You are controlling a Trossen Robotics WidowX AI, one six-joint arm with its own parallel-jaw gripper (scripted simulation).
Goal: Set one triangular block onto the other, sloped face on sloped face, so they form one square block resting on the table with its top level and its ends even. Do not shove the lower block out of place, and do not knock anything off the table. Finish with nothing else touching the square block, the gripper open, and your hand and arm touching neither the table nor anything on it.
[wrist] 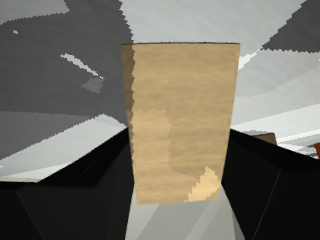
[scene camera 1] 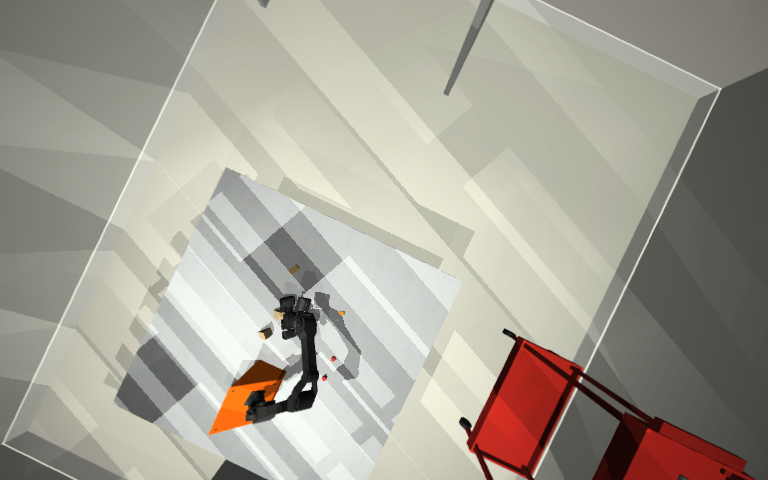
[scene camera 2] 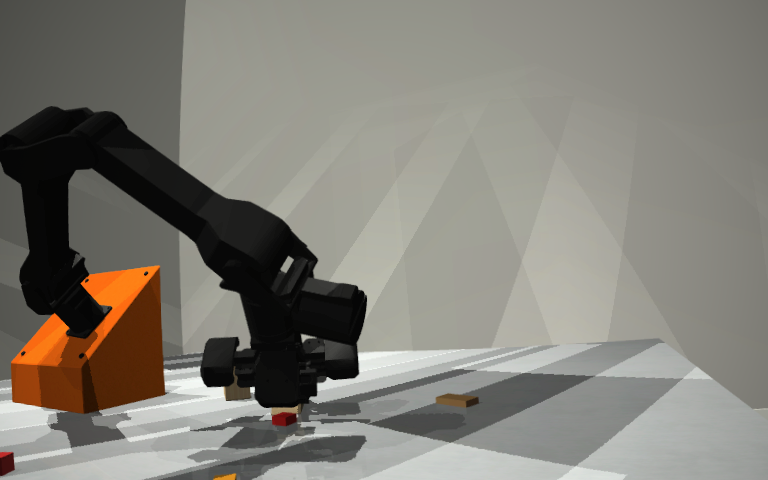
In view: the gripper (scene camera 2: 289,396) and a lighter triangular block (wrist: 179,97).
The gripper is seen too in the wrist view (wrist: 171,132).
